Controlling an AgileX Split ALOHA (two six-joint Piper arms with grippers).
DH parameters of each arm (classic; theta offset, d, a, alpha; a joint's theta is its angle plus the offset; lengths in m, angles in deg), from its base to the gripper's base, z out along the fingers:
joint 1: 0 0.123 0 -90
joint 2: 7.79 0 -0.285 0
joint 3: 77.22 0 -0.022 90
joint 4: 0 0.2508 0 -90
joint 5: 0 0 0.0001 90
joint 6: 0 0.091 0 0
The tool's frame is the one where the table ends.
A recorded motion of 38 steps. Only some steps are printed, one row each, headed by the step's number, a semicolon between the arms.
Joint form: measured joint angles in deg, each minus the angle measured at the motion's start. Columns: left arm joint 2, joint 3, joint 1, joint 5, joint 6, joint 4; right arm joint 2, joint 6, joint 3, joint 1, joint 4, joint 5.
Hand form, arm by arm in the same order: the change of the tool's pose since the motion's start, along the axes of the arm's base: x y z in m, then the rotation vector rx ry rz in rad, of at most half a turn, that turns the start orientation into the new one. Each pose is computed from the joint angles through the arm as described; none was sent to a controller.
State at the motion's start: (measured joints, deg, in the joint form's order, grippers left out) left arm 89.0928 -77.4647 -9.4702 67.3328 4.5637 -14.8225; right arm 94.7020 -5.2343 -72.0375 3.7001 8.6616 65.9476
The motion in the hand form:
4: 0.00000 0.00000 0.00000 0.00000 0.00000 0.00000; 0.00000 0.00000 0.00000 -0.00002 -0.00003 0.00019
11: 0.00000 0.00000 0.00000 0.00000 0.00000 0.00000; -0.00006 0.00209 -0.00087 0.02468 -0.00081 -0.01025
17: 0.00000 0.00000 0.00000 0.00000 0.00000 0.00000; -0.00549 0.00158 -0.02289 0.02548 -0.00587 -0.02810
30: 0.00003 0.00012 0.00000 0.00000 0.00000 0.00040; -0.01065 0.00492 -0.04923 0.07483 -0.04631 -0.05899
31: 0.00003 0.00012 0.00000 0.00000 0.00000 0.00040; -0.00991 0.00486 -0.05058 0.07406 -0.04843 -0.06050
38: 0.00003 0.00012 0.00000 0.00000 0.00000 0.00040; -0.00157 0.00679 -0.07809 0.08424 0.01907 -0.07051
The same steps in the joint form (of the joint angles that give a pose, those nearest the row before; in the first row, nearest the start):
4: 0.00 0.00 0.00 0.00 0.00 0.00; 0.00 -0.01 0.00 0.00 0.00 0.00
11: 0.00 0.00 0.00 0.00 0.00 0.00; 0.00 0.06 0.29 0.00 1.49 -0.44
17: 0.00 0.00 0.00 0.00 0.00 0.00; 0.00 0.00 5.50 0.00 1.91 -6.02
30: 0.00 0.00 0.02 0.00 0.00 0.00; 0.30 -1.95 11.90 0.00 6.20 -15.09
31: 0.00 0.00 0.02 0.00 0.00 0.00; 0.52 -1.95 11.96 0.00 6.20 -15.50
38: 0.00 0.00 0.02 0.00 0.00 0.00; 5.68 -2.64 11.96 0.00 7.68 -16.75

